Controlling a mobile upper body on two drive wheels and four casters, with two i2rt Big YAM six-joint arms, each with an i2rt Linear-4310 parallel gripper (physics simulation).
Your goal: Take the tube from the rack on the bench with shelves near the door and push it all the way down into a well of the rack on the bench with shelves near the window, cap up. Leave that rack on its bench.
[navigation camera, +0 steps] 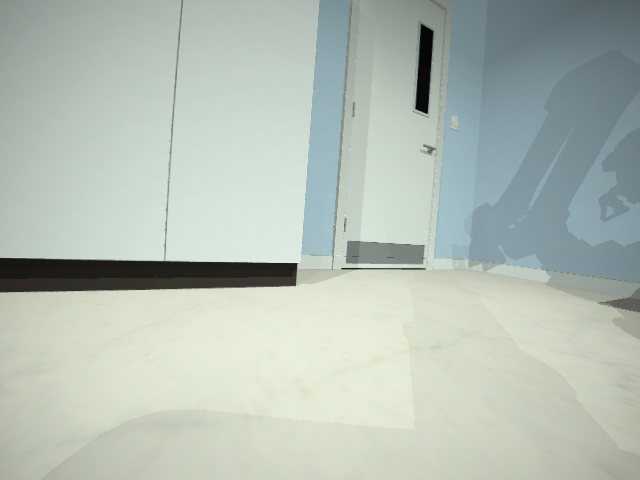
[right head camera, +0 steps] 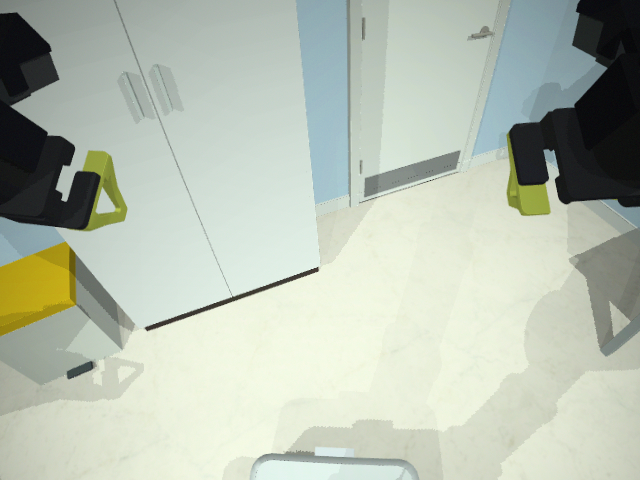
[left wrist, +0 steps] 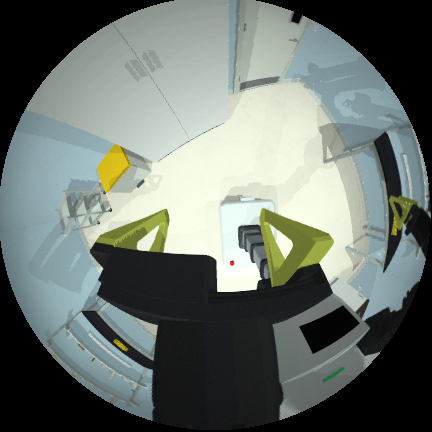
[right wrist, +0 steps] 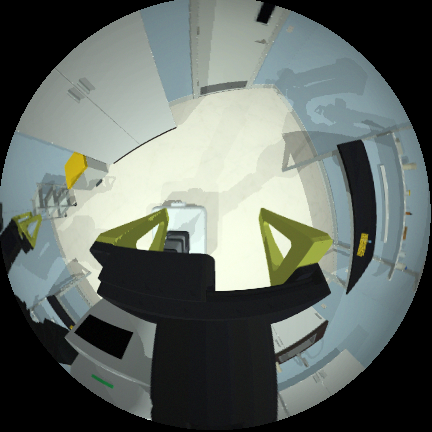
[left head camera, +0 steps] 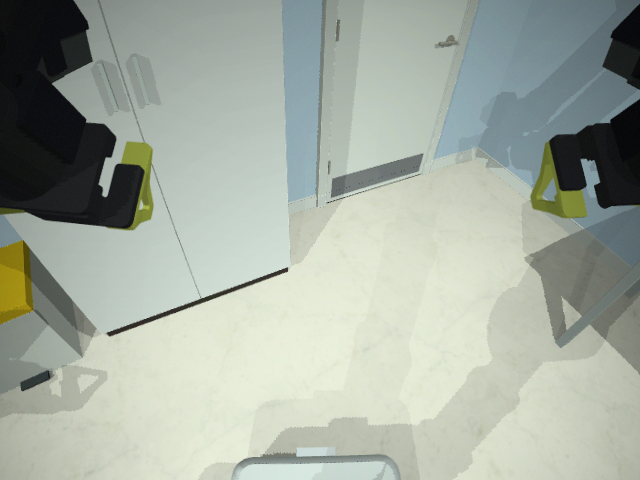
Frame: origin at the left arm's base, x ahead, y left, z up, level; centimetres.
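Seen in the pictures: left gripper, fingertip midpoint: (right head camera: pixel 84 210) (left wrist: pixel 213 213) (right wrist: pixel 35 214) (left head camera: pixel 101 207); right gripper, fingertip midpoint: (right head camera: pixel 560 195) (left wrist: pixel 394 197) (right wrist: pixel 213 212) (left head camera: pixel 575 199).
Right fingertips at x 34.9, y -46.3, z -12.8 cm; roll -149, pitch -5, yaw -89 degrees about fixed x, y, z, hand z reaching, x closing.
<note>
A point is followed by its place in that frame.
A yellow rack (left wrist: pixel 395 225) (right wrist: pixel 362 245) @[y -187.5, x 3.5, z -46.7 cm] sits on the black-topped bench (left wrist: pixel 389 165) @[y -174.1, x 65.1, z -49.6 cm] (right wrist: pixel 356 185) @[y -162.8, x 54.9, z -49.6 cm] with shelves at the right of both wrist views. A tiny pale blue spot, likely the tube (right wrist: pixel 369 241) @[y -184.3, x 9.5, z -38.4 cm], shows at this rack in the right wrist view. A second yellow rack (left wrist: pixel 120 345) @[y 137.7, x -133.7, z -46.7 cm] sits on another shelved bench (left wrist: pixel 100 323) @[y 150.9, x -94.5, z -49.6 cm] at the lower left of the left wrist view; its wells are too small to make out. My left gripper (left wrist: pixel 213 213) @[y 0.4, x 34.0, z -13.5 cm] and my right gripper (right wrist: pixel 213 212) @[y -46.3, x 34.9, z -12.8 cm] are open and empty, over the floor and away from both racks.
A tall white cabinet (left head camera: pixel 217 155) @[y 10.0, x 109.8, z -58.9 cm] (right head camera: pixel 242 155) @[y 9.5, x 110.0, z -58.1 cm] (navigation camera: pixel 232 129) @[y 12.9, x 108.4, z -85.4 cm] stands close ahead at the left, with the door (left head camera: pixel 398 93) @[y -70.2, x 196.1, z -74.9 cm] (right head camera: pixel 423 87) @[y -65.7, x 194.1, z -73.0 cm] (navigation camera: pixel 392 170) @[y -64.8, x 193.6, z -70.6 cm] beyond it. A yellow-topped box (left head camera: pixel 12 279) @[y 92.4, x 85.3, z -96.0 cm] (right head camera: pixel 36 284) @[y 100.8, x 80.7, z -96.0 cm] (left wrist: pixel 113 167) @[y 101.6, x 76.4, z -96.0 cm] stands left of the cabinet. A bench leg (left head camera: pixel 594 315) @[y -142.0, x 77.3, z -111.9 cm] (right head camera: pixel 620 338) @[y -141.6, x 78.3, z -126.6 cm] shows at the right.
</note>
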